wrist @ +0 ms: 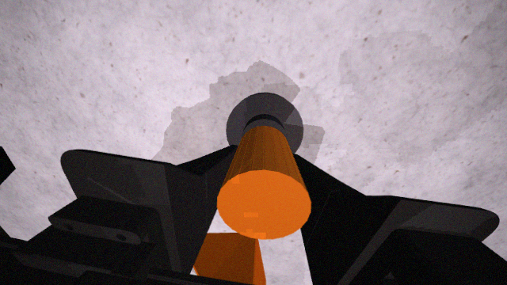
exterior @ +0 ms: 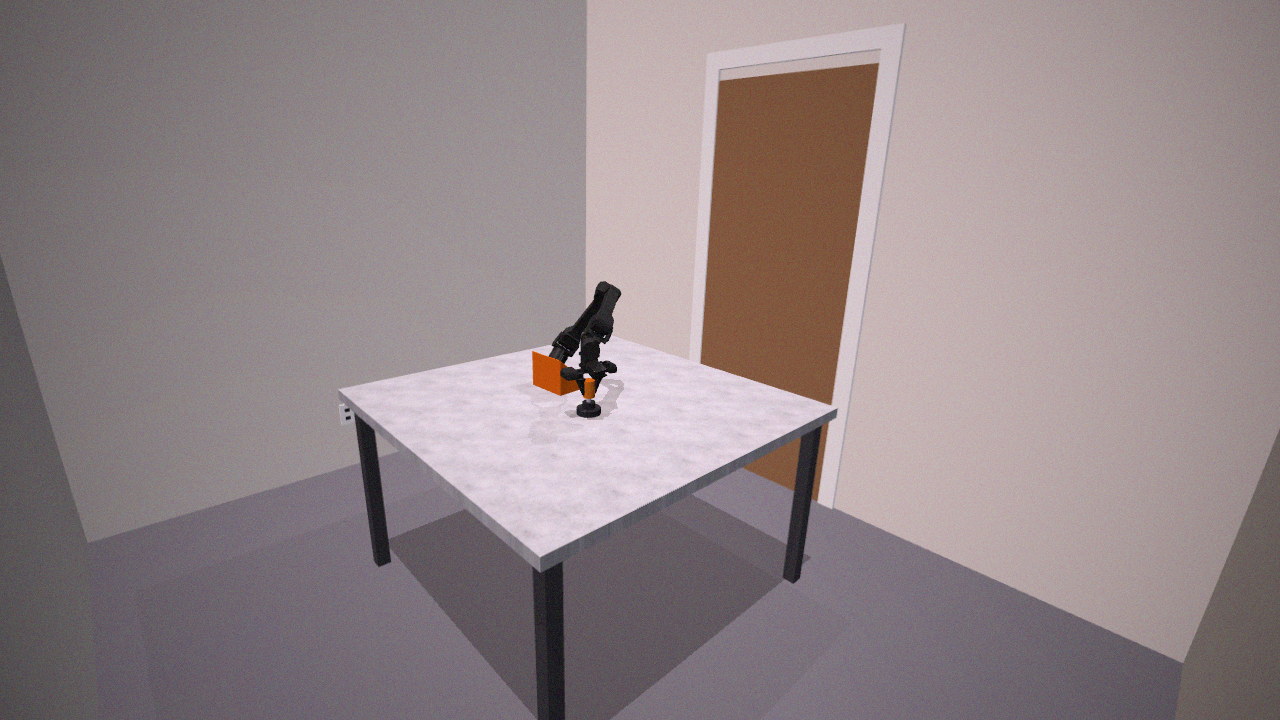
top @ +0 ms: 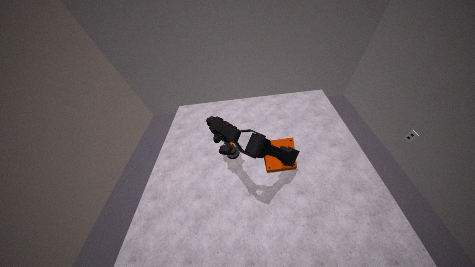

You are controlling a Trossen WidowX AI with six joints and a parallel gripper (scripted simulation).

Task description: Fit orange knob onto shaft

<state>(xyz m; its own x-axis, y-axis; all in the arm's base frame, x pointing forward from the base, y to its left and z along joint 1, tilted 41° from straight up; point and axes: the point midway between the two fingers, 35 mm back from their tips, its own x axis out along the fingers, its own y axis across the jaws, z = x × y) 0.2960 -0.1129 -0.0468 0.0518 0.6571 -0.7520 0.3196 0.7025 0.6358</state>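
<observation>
Right now the orange knob is 30 mm above my gripper tip. From my gripper tip the other things lie so: round pedestal 40 mm below.
</observation>
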